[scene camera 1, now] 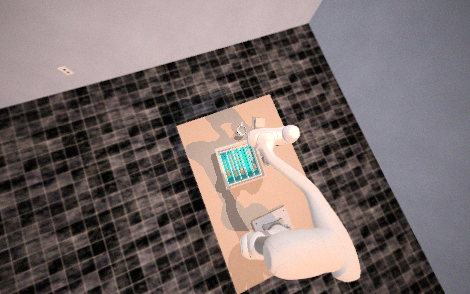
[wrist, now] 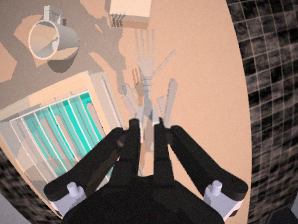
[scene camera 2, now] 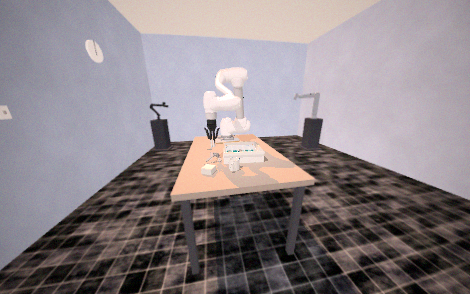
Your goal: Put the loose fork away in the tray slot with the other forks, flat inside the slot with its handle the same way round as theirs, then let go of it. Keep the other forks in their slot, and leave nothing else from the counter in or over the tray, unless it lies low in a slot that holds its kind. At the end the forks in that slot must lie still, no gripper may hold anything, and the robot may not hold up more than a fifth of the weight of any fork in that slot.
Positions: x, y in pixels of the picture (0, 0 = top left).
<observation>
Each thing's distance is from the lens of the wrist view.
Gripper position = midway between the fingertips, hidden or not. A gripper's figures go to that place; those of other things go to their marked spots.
my gripper [wrist: 148, 113]: 23 cm
mug [wrist: 43, 37]: 40 cm
tray [wrist: 51, 147]: 51 cm
The marked spots on the tray and the mug are 32 cm apart.
</observation>
